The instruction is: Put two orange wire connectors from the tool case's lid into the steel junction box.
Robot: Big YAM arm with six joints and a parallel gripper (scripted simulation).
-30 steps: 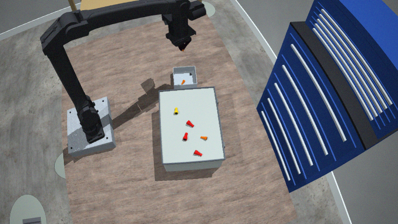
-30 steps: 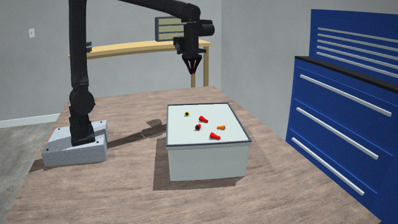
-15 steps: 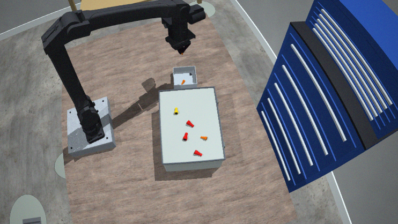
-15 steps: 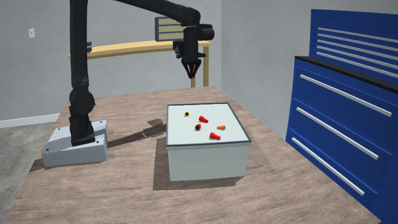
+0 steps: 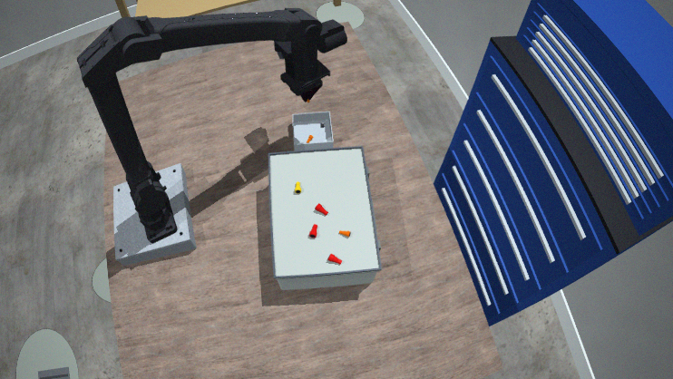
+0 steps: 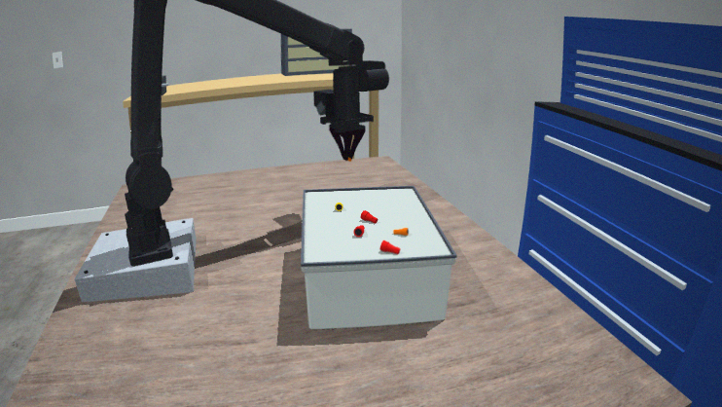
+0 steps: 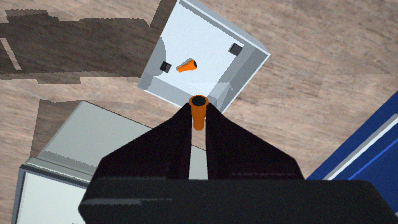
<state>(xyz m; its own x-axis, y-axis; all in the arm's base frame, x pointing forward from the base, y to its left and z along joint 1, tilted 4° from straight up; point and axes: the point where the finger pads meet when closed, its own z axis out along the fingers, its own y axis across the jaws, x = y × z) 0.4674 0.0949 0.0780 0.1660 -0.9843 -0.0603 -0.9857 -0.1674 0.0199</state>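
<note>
Now: hand 14 cm above the junction box floor, 2 cm to the left of it and 1 cm short of it. Round my hand: yellow wire connector 21 cm to the right, 12 cm behind, 2 cm below; then tool case 28 cm to the right, 9 cm behind, 6 cm below.
</note>
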